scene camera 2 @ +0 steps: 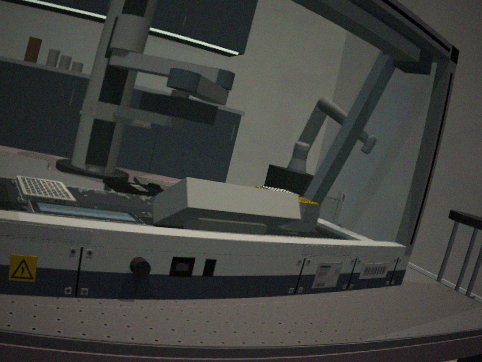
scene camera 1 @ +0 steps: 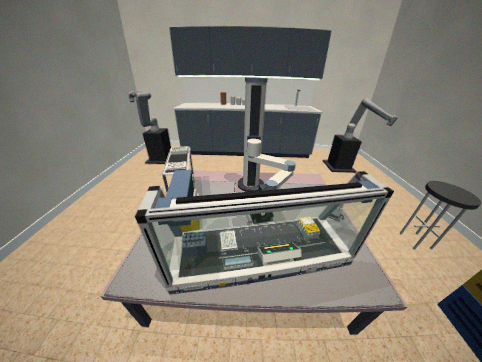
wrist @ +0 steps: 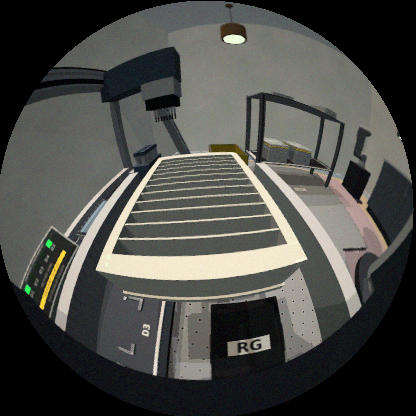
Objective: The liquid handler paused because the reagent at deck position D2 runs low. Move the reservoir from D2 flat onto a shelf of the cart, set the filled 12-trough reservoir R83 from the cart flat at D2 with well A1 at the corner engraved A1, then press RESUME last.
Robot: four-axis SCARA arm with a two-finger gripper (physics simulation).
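Places are measured from the arm's base along level axes (x ahead, y left, z up), in metres.
Pixels of known places: gripper, fingertip midpoint: (scene camera 2: 106,107) (wrist: 196,175); arm's base at its link origin: (scene camera 1: 250,184) (wrist: 373,286).
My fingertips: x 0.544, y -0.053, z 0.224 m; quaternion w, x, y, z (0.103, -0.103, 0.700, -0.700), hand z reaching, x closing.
Note:
For each thing: its top centre in the pictures, then the offset to it from my fingertips. "spot": a spot on its surface instead.
- pale reservoir at its top centre: (wrist: 195,180) (scene camera 2: 117,105) dz +0.009, dx -0.007, dy +0.024 m
- deck label D3 at a spot on its surface: (wrist: 146,330) spot: dz -0.153, dx +0.052, dy +0.137 m
- black block marked RG at its top centre: (wrist: 250,346) (scene camera 2: 139,185) (scene camera 1: 262,211) dz -0.155, dx -0.090, dy +0.123 m
- cart at a spot on its surface: (wrist: 261,127) spot: dz +0.015, dx -0.107, dy -0.370 m
- pipetting head at its top centre: (wrist: 161,82) dz +0.174, dx +0.186, dy -0.294 m
- yellow bin at its top centre: (wrist: 225,148) dz -0.076, dx +0.014, dy -0.391 m
- enclosure's top bar at a spot on its surface: (scene camera 1: 270,194) spot: dz +0.301, dx +0.334, dy +0.087 m
My gripper (wrist: 196,175) (scene camera 2: 150,117) is shut on a pale reservoir (wrist: 200,260), which it holds level above the bench. The reservoir's cross troughs look grey; no liquid or well mark is readable. The arm's end is partly hidden behind the enclosure's top bar in scene camera 1. Below the reservoir in the wrist view are the deck label D3 (wrist: 146,330) and a black block marked RG (wrist: 247,345). The cart (wrist: 261,127) stands ahead right, bearing boxes and pale items; R83 cannot be singled out. The status panel (scene camera 1: 279,250) (wrist: 46,272) shows green lights and a yellow bar. D2 and RESUME are not readable.
A white plate (scene camera 1: 228,240) (scene camera 2: 45,187), a blue rack (scene camera 1: 193,239) and a yellow tip box (scene camera 1: 309,225) stand on the deck. The pipetting head (wrist: 162,90) hangs ahead left. A yellow bin (wrist: 227,149) is beyond the reservoir. The enclosure's top bar (scene camera 1: 270,194) spans the deck.

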